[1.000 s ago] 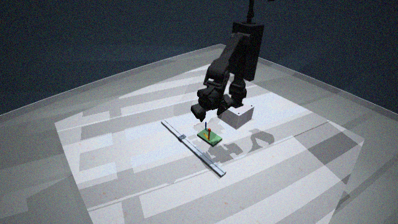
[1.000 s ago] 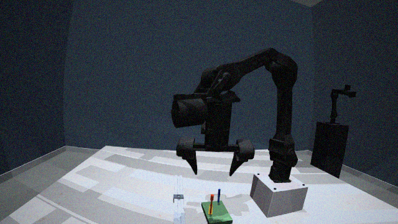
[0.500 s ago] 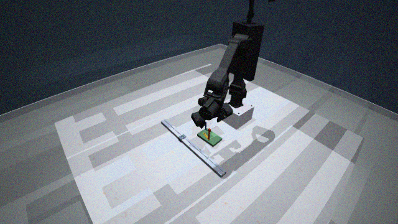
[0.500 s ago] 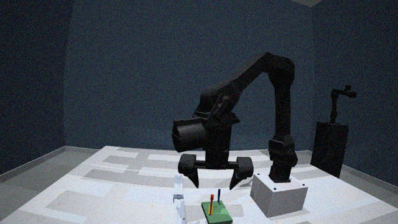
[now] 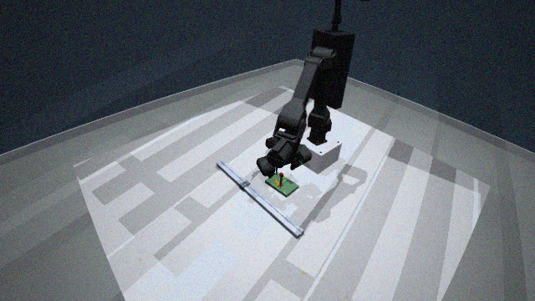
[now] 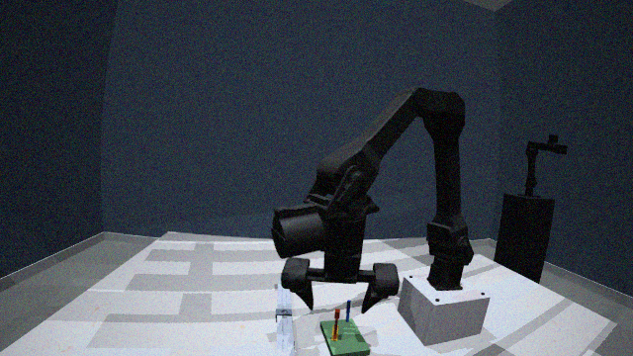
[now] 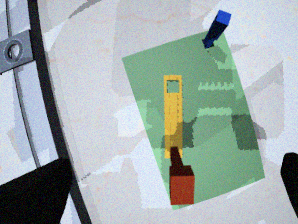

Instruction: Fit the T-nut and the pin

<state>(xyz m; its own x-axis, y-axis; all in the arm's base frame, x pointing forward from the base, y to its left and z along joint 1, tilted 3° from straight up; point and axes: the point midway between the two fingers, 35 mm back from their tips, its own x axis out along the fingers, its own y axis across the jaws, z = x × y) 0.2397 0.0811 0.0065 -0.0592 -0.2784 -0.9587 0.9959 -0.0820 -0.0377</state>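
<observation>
Right now my gripper tip is 20 mm to the left of the brass T-nut and 30 mm above it. Round my gripper tip: blue pin (30 mm behind, 60 mm to the right, 50 mm below); green tray (20 mm behind, 40 mm to the right, 70 mm below); aluminum rail (100 mm ahead, 50 mm to the right, 70 mm below).
</observation>
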